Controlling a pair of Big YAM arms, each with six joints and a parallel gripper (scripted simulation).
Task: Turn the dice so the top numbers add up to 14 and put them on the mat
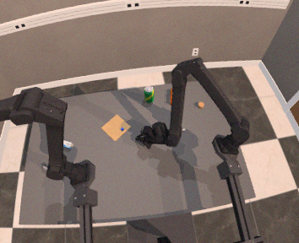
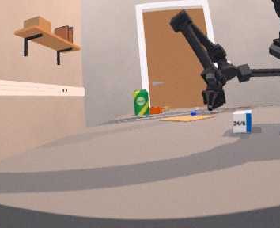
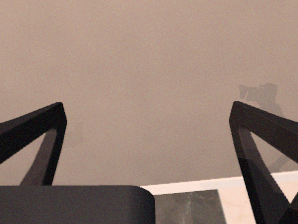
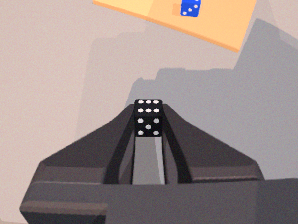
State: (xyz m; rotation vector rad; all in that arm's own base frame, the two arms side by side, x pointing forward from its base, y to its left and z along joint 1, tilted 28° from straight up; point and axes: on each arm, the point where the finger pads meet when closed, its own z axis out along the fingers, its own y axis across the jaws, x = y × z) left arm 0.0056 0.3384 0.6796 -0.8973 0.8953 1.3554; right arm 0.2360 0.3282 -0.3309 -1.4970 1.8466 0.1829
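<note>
Right now my right hand is 9 cm to the right of the blue die, 9 cm short of it and 1 cm above it. Also, from my right hand: mat (13 cm to the left, 11 cm ahead, 2 cm below); black die (right at my right hand).
</note>
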